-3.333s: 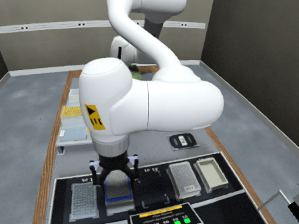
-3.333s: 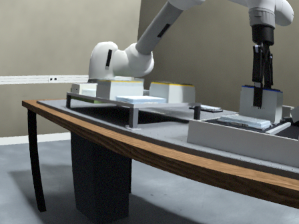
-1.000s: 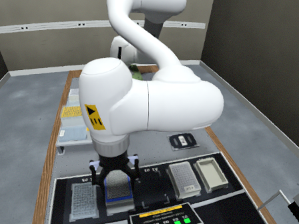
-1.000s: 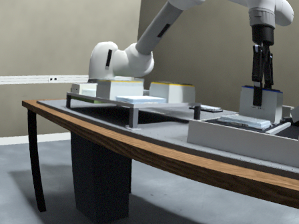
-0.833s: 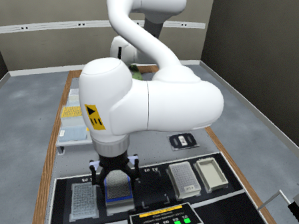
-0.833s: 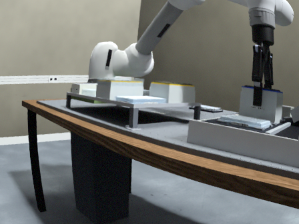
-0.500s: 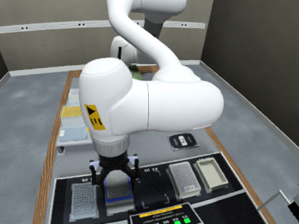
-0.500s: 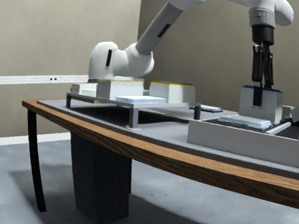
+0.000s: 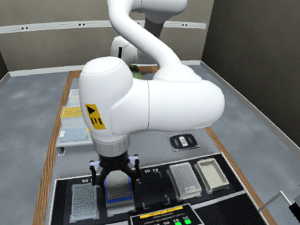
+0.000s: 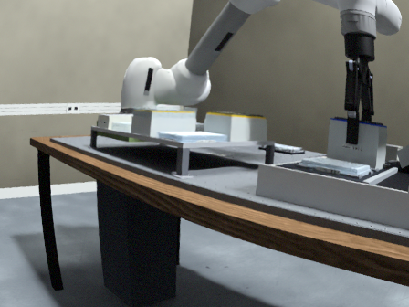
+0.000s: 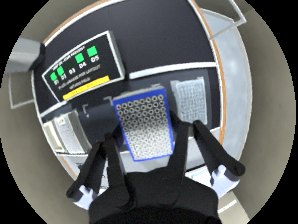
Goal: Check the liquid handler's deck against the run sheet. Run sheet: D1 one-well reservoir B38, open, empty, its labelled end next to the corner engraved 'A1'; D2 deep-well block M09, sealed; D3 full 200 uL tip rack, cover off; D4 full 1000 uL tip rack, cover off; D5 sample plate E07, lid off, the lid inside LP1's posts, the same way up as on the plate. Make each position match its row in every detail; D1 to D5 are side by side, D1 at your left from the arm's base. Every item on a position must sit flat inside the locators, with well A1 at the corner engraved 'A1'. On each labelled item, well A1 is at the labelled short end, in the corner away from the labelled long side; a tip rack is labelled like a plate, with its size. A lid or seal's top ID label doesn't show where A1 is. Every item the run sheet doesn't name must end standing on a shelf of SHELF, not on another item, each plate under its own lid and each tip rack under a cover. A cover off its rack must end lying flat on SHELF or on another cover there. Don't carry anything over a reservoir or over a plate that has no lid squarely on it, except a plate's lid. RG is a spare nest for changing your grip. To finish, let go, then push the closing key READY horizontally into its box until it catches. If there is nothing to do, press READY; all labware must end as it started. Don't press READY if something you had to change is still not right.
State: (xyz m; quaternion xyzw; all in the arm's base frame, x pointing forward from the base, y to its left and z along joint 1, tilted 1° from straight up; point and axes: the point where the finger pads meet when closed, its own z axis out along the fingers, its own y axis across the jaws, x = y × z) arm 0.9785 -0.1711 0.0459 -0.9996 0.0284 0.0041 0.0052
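My hand is 10 mm past the blue-rimmed tip rack. Round my hand: deep-well block 10 mm ahead, 250 mm to the left, 50 mm below; yellow-rimmed tip rack 330 mm behind, 20 mm to the right, 10 mm below; clear sample plate 10 mm behind, 120 mm to the right, 60 mm below.
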